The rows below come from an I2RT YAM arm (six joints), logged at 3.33 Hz.
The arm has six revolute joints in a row. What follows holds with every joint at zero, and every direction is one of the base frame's.
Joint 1 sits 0.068 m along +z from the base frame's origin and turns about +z.
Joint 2 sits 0.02 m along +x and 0.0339 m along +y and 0.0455 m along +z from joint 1 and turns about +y.
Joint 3 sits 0.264 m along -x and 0.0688 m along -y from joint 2 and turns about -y.
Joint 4 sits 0.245 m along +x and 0.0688 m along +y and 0.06 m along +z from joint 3 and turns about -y.
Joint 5 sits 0.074 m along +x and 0.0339 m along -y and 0.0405 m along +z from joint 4 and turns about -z.
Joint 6 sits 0.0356 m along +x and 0.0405 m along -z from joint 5 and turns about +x.
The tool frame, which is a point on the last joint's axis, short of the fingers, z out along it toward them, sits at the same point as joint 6; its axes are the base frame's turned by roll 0, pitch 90 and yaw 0 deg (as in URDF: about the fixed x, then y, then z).
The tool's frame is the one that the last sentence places.
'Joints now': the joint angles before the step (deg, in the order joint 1, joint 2, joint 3, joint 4, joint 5, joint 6). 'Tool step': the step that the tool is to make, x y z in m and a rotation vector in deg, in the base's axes. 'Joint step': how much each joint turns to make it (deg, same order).
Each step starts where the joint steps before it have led.
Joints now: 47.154, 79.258, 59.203, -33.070, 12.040, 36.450
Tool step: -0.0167, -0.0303, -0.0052, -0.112, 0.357, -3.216
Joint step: -1.794, -7.313, -6.450, -1.465, 0.703, 1.280
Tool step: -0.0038, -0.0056, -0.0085, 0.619, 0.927, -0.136
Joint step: -0.435, -1.271, -2.681, 1.108, -1.060, 0.413
